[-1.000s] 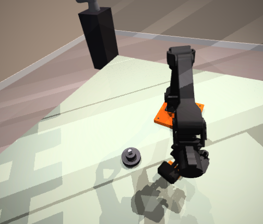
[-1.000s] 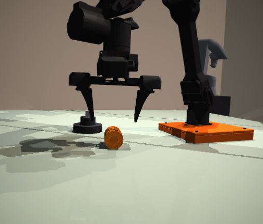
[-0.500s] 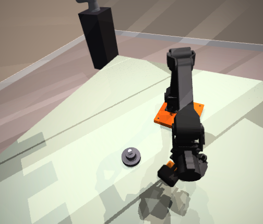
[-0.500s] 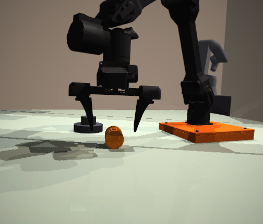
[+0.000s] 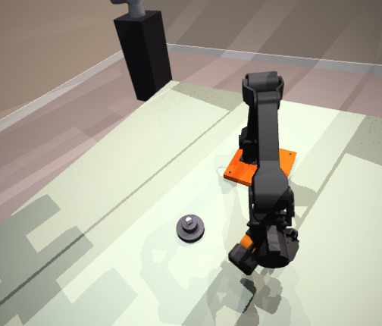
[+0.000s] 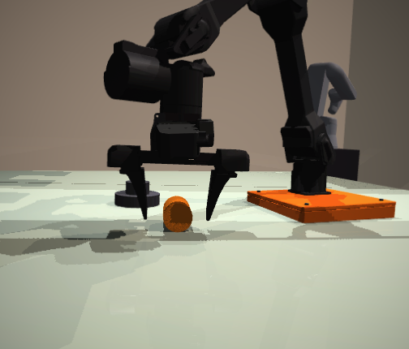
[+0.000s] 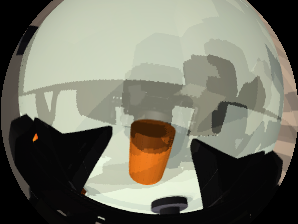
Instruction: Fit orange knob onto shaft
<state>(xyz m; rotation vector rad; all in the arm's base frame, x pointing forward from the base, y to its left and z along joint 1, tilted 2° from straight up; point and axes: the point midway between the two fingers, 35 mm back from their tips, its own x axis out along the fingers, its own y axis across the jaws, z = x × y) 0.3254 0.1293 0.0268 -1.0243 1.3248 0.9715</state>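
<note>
Now: gripper tip 1 cm below the orange knob. The rest, counted from my gripper tip: round pedestal 1 cm ahead, 20 cm to the right, 2 cm above.
</note>
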